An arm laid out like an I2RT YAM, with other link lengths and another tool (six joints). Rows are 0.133 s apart.
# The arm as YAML. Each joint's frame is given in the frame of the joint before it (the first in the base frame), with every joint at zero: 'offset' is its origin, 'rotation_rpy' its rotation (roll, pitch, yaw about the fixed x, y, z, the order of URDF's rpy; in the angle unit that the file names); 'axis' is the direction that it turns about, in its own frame. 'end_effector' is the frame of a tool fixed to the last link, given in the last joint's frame.
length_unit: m
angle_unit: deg
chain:
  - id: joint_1
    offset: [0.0, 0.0, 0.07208]
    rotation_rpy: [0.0, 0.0, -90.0]
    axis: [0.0, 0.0, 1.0]
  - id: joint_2
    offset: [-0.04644, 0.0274, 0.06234]
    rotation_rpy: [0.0, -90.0, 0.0]
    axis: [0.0, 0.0, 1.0]
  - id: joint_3
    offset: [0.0, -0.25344, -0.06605]
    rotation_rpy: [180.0, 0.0, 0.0]
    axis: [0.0, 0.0, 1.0]
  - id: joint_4
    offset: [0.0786, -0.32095, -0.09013]
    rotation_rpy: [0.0, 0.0, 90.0]
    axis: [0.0, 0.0, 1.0]
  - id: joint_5
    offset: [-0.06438, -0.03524, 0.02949]
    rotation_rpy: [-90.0, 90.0, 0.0]
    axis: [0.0, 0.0, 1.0]
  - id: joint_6
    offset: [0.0, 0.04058, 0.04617]
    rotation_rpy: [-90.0, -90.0, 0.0]
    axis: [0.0, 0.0, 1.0]
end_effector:
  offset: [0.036, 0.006, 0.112]
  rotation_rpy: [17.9, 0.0, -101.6]
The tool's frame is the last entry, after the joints.
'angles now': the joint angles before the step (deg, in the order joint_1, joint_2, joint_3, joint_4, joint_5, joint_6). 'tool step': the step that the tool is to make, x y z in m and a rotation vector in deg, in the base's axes. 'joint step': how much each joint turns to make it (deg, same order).
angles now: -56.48, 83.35, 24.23, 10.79, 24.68, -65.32
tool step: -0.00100, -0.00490, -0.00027, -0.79, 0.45, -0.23
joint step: -0.37, 1.21, 0.45, 1.48, 0.51, -0.72
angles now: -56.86, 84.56, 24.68, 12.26, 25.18, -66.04
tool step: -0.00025, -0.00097, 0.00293, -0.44, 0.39, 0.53
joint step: -0.07, -0.65, -0.21, 0.10, 0.01, -0.92
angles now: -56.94, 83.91, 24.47, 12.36, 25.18, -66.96
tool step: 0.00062, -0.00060, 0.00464, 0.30, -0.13, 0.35
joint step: -0.16, -1.23, 0.24, -1.56, -0.55, -0.21
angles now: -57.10, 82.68, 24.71, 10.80, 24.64, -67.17
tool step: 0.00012, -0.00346, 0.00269, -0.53, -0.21, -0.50
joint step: -0.20, 0.18, 0.52, 0.15, 0.28, 0.16
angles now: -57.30, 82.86, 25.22, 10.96, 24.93, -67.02
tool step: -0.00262, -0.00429, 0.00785, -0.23, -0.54, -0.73
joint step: -0.89, -1.44, 0.54, -1.55, -0.35, 0.13
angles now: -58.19, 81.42, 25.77, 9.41, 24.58, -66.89
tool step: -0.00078, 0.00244, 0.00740, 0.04, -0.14, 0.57
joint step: -0.08, -2.74, -0.56, -1.98, -0.55, -0.41
